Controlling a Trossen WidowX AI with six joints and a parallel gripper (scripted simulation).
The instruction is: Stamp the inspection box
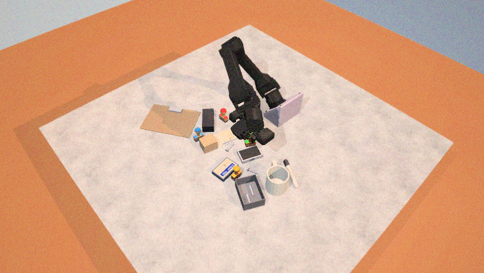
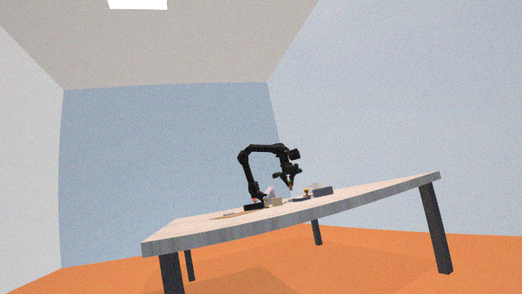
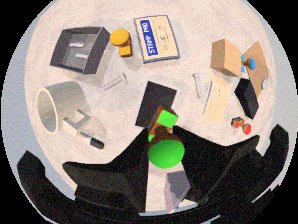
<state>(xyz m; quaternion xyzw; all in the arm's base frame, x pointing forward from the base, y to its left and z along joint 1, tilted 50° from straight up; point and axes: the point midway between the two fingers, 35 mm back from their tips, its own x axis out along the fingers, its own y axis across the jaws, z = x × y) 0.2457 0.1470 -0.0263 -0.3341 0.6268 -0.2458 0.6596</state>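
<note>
The ink pad lies 90 mm below my gripper tip. Also, from my gripper tip: green-knobbed stamp: right at my gripper tip; then mug: 10 mm ahead, 170 mm to the left, 60 mm below; then yellow-knobbed stamp: 110 mm ahead, 50 mm to the left, 70 mm below.
</note>
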